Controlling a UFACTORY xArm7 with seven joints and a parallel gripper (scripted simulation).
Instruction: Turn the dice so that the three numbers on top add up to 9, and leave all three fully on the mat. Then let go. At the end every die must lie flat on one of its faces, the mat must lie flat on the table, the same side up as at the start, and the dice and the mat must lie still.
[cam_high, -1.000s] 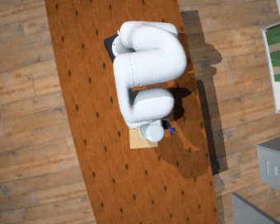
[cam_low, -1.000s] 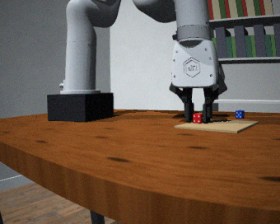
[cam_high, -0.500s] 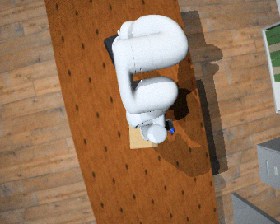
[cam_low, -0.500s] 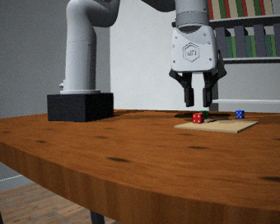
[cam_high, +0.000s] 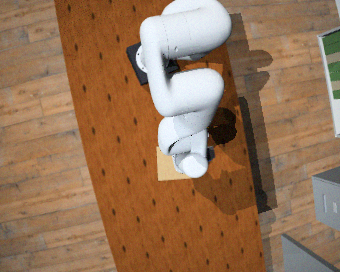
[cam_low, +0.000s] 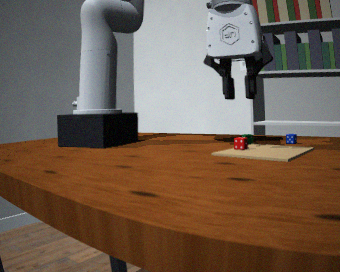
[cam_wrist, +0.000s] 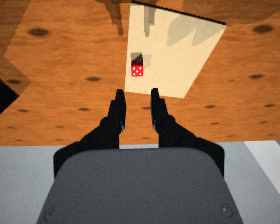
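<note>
My gripper is now 2 cm past the green die, 11 cm to the right of it and 10 cm above it. The rest, counted from my hand: red die (10 cm below); blue die (8 cm ahead, 13 cm to the left, 10 cm below); tan mat (5 cm ahead, 11 cm below).
</note>
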